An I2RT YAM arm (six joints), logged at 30 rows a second.
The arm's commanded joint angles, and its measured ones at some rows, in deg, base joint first. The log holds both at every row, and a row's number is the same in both.
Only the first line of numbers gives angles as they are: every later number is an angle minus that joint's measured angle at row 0.
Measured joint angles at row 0:
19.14, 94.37, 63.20, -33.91, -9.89, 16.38
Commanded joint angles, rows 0 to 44:
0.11, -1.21, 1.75, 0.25, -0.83, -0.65
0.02, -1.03, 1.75, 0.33, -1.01, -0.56
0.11, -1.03, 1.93, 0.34, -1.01, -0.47
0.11, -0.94, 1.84, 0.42, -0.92, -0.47
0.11, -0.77, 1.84, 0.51, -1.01, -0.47
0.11, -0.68, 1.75, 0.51, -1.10, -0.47
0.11, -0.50, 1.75, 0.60, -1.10, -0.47
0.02, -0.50, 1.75, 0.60, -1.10, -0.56
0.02, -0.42, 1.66, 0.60, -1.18, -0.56
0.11, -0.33, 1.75, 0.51, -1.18, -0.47
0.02, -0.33, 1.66, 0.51, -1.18, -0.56
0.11, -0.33, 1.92, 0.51, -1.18, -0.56
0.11, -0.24, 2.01, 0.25, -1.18, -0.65
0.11, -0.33, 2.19, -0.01, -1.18, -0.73
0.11, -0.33, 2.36, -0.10, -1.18, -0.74
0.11, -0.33, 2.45, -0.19, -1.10, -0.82
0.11, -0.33, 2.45, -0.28, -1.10, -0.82
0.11, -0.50, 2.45, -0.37, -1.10, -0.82
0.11, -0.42, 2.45, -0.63, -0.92, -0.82
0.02, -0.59, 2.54, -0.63, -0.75, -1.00
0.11, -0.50, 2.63, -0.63, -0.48, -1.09
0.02, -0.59, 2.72, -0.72, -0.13, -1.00
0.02, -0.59, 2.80, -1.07, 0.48, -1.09
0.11, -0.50, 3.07, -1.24, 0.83, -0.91
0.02, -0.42, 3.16, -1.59, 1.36, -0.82
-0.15, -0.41, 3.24, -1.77, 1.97, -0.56
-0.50, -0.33, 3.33, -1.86, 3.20, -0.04
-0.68, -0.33, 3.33, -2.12, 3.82, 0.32
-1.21, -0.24, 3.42, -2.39, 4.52, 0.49
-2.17, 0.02, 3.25, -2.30, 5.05, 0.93
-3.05, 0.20, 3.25, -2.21, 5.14, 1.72
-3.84, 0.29, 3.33, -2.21, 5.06, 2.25
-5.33, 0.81, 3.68, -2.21, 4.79, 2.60
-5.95, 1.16, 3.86, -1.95, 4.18, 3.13
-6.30, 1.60, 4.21, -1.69, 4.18, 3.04
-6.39, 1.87, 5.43, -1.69, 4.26, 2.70
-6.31, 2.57, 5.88, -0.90, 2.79, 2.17
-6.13, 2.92, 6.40, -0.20, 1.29, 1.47
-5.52, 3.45, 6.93, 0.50, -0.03, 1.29
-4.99, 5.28, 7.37, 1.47, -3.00, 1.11
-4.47, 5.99, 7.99, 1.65, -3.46, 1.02
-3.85, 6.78, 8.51, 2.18, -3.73, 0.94
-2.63, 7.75, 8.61, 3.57, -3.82, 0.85
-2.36, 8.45, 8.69, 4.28, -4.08, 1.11
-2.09, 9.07, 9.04, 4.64, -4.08, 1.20
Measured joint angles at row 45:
-3.63, 7.67, 6.82, 1.49, -1.11, 1.66
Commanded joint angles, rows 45 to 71:
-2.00, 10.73, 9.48, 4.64, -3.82, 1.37
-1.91, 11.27, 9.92, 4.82, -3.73, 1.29
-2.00, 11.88, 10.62, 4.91, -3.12, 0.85
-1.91, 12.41, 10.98, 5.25, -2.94, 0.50
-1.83, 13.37, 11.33, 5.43, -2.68, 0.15
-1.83, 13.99, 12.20, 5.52, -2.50, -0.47
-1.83, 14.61, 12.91, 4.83, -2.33, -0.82
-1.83, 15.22, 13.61, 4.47, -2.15, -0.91
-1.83, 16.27, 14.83, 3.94, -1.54, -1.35
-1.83, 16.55, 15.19, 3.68, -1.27, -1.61
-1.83, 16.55, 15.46, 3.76, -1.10, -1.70
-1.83, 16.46, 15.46, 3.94, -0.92, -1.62
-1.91, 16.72, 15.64, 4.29, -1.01, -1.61
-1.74, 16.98, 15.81, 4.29, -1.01, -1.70
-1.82, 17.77, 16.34, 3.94, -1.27, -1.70
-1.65, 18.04, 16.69, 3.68, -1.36, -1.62
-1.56, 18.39, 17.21, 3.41, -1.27, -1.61
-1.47, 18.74, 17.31, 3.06, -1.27, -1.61
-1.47, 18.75, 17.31, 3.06, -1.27, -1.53
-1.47, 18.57, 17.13, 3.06, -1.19, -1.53
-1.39, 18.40, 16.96, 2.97, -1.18, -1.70
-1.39, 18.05, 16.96, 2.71, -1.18, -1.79
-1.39, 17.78, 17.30, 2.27, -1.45, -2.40
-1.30, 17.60, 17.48, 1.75, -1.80, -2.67
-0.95, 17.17, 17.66, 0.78, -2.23, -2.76
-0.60, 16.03, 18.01, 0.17, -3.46, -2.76
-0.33, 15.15, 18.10, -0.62, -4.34, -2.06
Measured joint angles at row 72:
-1.47, 18.49, 15.45, 1.64, -2.01, -1.72
